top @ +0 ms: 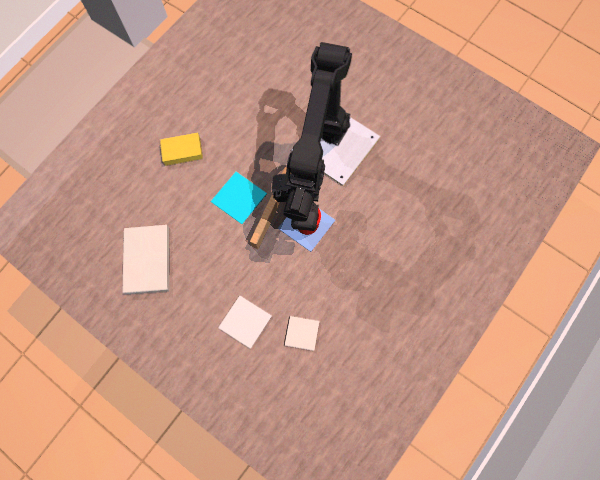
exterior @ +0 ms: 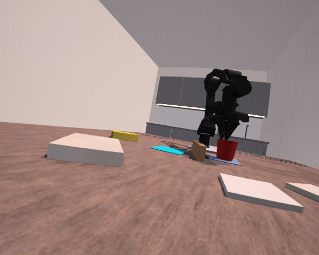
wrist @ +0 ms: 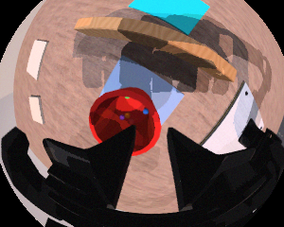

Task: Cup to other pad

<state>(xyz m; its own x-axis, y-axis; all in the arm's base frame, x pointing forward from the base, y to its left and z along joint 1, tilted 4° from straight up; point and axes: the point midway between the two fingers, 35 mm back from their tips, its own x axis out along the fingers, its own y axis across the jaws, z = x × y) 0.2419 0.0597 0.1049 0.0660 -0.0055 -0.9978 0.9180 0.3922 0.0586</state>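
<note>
Now: gripper tip 30 mm short of the red cup, 10 mm to the right of it and 40 mm above it. Round my gripper tip: teal pad: 50 mm ahead, 200 mm to the right, 80 mm below; then blue pad: 30 mm ahead, 10 mm to the left, 80 mm below; then wooden bar: 40 mm ahead, 90 mm to the right, 60 mm below.
</note>
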